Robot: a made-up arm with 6 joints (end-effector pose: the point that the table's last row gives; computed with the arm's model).
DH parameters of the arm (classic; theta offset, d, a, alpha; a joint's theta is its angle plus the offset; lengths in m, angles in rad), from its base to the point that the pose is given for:
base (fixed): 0.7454 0 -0.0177 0
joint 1: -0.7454 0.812 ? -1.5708
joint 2: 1.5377 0 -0.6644 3.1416
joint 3: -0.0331 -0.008 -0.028 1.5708
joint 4: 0 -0.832 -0.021 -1.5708
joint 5: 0 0.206 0.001 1.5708
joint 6: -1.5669 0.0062 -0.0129 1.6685
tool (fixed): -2.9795 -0.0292 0 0
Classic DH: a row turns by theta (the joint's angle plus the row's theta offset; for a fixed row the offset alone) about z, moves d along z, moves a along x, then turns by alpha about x.
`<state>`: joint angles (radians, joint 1 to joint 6).
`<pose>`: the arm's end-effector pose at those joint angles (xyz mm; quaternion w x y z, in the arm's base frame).
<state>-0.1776 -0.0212 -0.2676 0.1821 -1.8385 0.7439</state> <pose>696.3 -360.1 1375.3 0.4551 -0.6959 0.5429 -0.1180</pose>
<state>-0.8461 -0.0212 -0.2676 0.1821 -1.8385 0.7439</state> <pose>327.9 -724.8 1375.3 0.3912 -0.4793 0.7412 -0.2607</pose>
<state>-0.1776 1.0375 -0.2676 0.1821 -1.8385 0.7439</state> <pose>785.3 -376.1 403.1 0.1850 -0.6187 0.7053 0.2925</pose>
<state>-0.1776 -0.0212 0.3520 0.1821 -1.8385 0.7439</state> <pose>603.2 -343.4 1871.1 0.5588 -0.6519 0.3742 -0.3504</pose>
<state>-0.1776 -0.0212 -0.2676 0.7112 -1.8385 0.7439</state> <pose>733.3 -296.8 1475.6 0.2487 -0.8252 0.4706 -0.1892</pose>
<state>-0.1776 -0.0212 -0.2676 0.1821 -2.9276 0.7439</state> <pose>713.0 -362.6 1374.0 0.1510 -0.5747 0.7657 0.2461</pose>
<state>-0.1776 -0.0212 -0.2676 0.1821 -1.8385 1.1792</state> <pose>707.5 -365.3 1369.2 0.5328 -0.7317 0.4230 0.0417</pose>
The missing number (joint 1, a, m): -0.026
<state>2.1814 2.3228 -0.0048 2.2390 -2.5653 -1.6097</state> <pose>-136.7 -90.2 -329.6 0.4935 0.0547 -0.8564 -0.1413</pose>
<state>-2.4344 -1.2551 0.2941 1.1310 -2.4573 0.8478</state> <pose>633.5 621.0 1835.0 0.5370 -0.2001 -0.5482 0.6091</pose>
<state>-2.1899 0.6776 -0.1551 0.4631 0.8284 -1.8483</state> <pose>-720.0 -757.0 806.8 0.0290 -0.6905 0.0996 0.7158</pose>
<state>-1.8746 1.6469 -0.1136 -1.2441 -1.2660 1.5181</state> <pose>-196.4 -267.0 -6.0 0.4454 0.5075 0.6049 -0.4221</pose>
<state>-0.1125 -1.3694 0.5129 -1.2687 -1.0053 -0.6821</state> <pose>-791.6 13.6 1733.4 0.9546 0.2805 0.0940 0.0339</pose>
